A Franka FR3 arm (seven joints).
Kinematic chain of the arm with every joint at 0, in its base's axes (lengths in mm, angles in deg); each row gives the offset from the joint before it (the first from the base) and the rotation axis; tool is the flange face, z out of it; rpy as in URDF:
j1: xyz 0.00 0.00 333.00 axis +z
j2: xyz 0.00 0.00 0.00 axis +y
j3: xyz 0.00 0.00 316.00 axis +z
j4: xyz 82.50 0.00 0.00 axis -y
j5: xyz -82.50 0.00 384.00 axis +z
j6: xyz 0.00 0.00 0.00 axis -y
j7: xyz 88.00 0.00 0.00 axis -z
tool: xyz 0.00 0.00 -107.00 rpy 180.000 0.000 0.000
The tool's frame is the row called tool.
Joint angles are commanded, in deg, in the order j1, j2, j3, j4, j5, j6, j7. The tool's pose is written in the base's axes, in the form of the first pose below.
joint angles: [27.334, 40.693, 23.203, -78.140, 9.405, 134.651, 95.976]
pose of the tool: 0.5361 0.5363 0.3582 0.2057 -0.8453 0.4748 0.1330
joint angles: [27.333, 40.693, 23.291, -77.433, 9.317, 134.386, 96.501]
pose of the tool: 0.5377 0.5372 0.3639 0.2089 -0.8430 0.4775 0.1329
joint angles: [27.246, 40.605, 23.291, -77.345, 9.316, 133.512, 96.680]
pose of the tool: 0.5374 0.5362 0.3642 0.2033 -0.8435 0.4784 0.1353
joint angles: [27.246, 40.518, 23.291, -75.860, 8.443, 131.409, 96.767]
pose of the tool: 0.5396 0.5359 0.3738 0.1981 -0.8480 0.4736 0.1320
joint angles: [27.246, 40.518, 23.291, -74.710, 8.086, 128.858, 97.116]
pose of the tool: 0.5398 0.5353 0.3787 0.1865 -0.8507 0.4725 0.1352
